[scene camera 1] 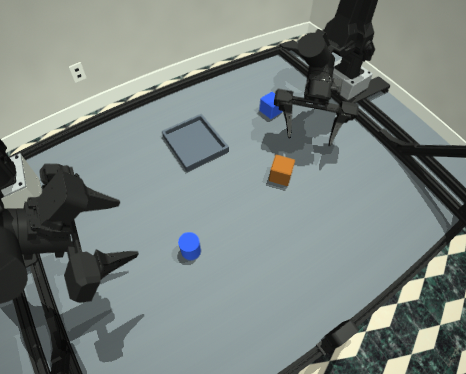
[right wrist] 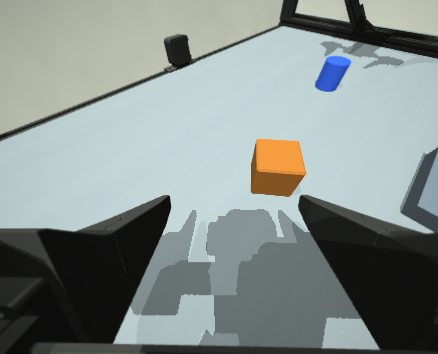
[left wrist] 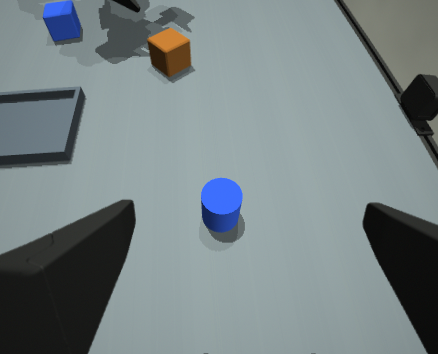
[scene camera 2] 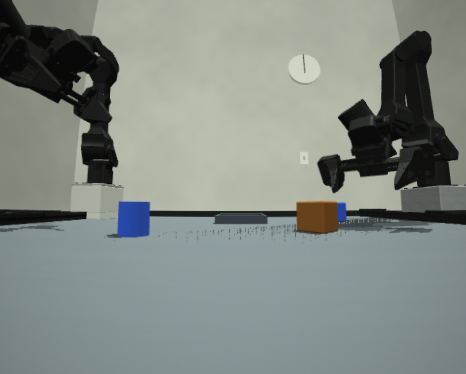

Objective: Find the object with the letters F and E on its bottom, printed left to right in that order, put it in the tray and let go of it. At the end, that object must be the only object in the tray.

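Where they show: left gripper, fingertip midpoint: (scene camera 1: pixel 127 227) (left wrist: pixel 250 212) (scene camera 2: pixel 88 107); right gripper, fingertip midpoint: (scene camera 1: pixel 309 141) (right wrist: pixel 234 201) (scene camera 2: pixel 361 189); left arm's base at its link origin: (scene camera 1: pixel 1 177) (scene camera 2: pixel 99 185); right arm's base at its link origin: (scene camera 1: pixel 349 69) (scene camera 2: pixel 434 187).
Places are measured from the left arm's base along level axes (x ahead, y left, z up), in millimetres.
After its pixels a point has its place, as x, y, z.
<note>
A blue cylinder (scene camera 1: pixel 189 246) {305, -300, -56} (scene camera 2: pixel 133 219) {318, -307, -78} (left wrist: pixel 221 200) {303, -290, -56} (right wrist: pixel 332 74) {326, -283, -70} stands upright on the table. An orange cube (scene camera 1: pixel 282 170) {550, -237, -55} (scene camera 2: pixel 317 217) {554, -249, -77} (left wrist: pixel 170 52) {535, -228, -59} (right wrist: pixel 278 165) {574, -216, -54} and a blue cube (scene camera 1: pixel 269 105) {639, -52, -57} (scene camera 2: pixel 342 212) {673, -56, -78} (left wrist: pixel 62 21) {637, -46, -67} rest on the table. Their bottoms are hidden; no letters show. The grey tray (scene camera 1: pixel 195 142) {435, -46, -94} (scene camera 2: pixel 241 219) {439, -109, -90} (left wrist: pixel 30 130) {426, -52, -93} (right wrist: pixel 420 190) {468, -108, -85} is empty. My left gripper (scene camera 1: pixel 128 228) {224, -293, 83} (left wrist: pixel 250 212) {224, -293, 83} is open above the table, left of the cylinder in scene camera 1. My right gripper (scene camera 1: pixel 310 140) {638, -211, -36} (scene camera 2: pixel 366 189) {638, -211, -36} (right wrist: pixel 234 201) {638, -211, -36} is open and empty above the table, near both cubes.
A black frame runs around the table. A small black camera block (scene camera 1: pixel 339 337) {444, -573, -45} (left wrist: pixel 421 97) {452, -559, -61} (right wrist: pixel 178 50) {466, -558, -65} sits on its rail. In scene camera 1, the tray lies left of both cubes, and the blue cube is partly behind the right gripper.
</note>
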